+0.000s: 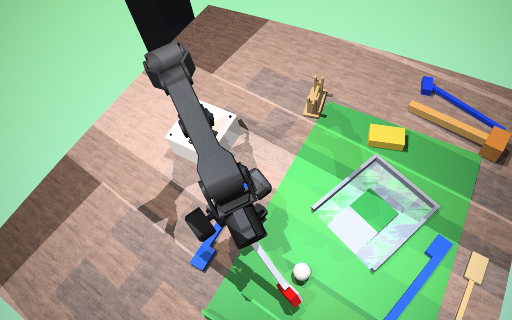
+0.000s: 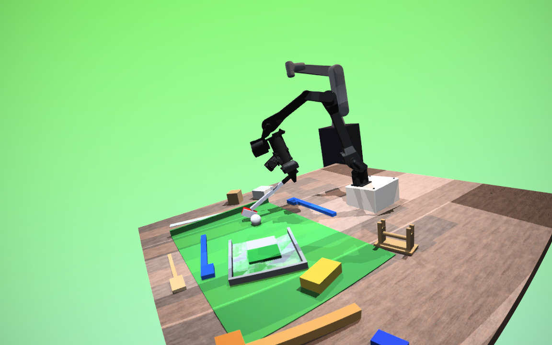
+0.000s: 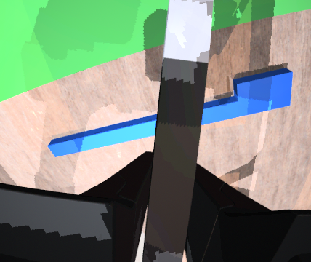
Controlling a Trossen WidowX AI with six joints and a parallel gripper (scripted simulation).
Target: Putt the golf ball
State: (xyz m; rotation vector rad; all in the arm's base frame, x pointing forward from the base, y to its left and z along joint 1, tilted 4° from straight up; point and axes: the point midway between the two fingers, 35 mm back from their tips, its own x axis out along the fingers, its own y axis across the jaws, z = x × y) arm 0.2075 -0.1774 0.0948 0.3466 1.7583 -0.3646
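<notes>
My gripper tip is 10 cm short of the red putter, 4 cm to the left of it and 3 cm above it. Also, from my gripper tip: yellow block: 26 cm ahead, 43 cm to the left, 11 cm below; then white golf ball: 19 cm ahead, 3 cm to the right, 11 cm below; then wooden stand: 1 cm ahead, 49 cm to the left, 9 cm below.
</notes>
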